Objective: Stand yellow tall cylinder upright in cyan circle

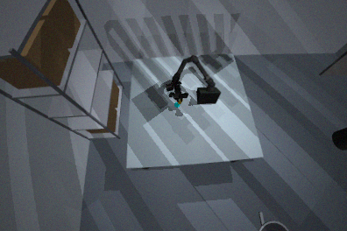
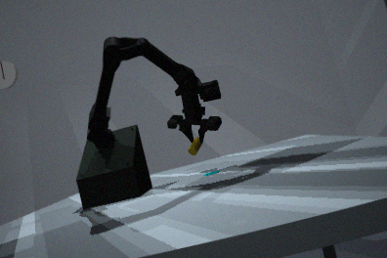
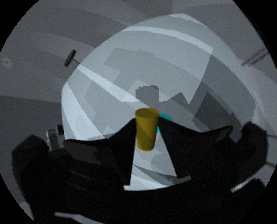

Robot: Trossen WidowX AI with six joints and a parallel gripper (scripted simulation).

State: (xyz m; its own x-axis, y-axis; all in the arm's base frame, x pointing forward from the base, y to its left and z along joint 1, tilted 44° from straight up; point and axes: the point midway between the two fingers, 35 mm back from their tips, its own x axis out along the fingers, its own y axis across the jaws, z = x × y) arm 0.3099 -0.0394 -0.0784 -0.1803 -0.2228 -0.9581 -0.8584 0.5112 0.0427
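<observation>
The cyan circle is 110 mm below my gripper tip, 30 mm to the right of it and 20 mm ahead of it. The rest, counted from my gripper tip: yellow tall cylinder 20 mm to the right, 10 mm below, 10 mm behind.
</observation>
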